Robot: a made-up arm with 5 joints. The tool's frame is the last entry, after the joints.
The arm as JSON. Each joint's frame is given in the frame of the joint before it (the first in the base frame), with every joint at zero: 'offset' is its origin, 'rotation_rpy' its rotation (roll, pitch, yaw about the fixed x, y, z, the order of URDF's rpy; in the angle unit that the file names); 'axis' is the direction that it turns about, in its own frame. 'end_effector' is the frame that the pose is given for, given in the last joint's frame.
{
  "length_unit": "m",
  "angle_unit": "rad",
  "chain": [
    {
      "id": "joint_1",
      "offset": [
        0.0,
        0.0,
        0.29
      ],
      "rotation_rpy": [
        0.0,
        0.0,
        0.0
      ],
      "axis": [
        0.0,
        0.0,
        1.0
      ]
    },
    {
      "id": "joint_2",
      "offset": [
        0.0,
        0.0,
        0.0
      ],
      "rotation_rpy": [
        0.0,
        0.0,
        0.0
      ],
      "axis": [
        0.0,
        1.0,
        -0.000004
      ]
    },
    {
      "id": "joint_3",
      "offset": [
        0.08,
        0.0,
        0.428
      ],
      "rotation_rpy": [
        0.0,
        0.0,
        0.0
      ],
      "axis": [
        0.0,
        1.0,
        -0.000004
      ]
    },
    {
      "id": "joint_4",
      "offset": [
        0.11,
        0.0,
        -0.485
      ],
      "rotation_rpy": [
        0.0,
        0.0,
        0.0
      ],
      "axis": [
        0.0,
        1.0,
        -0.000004
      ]
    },
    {
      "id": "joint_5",
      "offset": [
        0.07,
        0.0,
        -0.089
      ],
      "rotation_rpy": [
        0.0,
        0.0,
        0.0
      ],
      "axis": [
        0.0,
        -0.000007,
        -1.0
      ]
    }
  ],
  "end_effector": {
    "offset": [
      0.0,
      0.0,
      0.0
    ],
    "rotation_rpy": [
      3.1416,
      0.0,
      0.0
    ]
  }
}
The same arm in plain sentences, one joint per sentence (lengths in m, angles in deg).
The arm has five revolute joints in a row. What follows holds with every joint at zero, and every direction is one of the base frame's.
Joint 1 sits 0.29 m along +z from the base frame's origin and rotates about +z.
Joint 2 sits at the same point as joint 1 and rotates about +y.
Joint 3 sits 0.08 m along +x and 0.428 m along +z from joint 2 and rotates about +y.
Joint 4 sits 0.11 m along +x and 0.485 m along -z from joint 3 and rotates about +y.
Joint 5 sits 0.07 m along +x and 0.089 m along -z from joint 4 and rotates about -z.
The tool frame, which is the frame that the pose is given for, sits at the same point as joint 5; its axes are the base frame's turned by roll -180, pitch 0 and yaw 0 deg (as in URDF: about the fixed x, then y, then z).

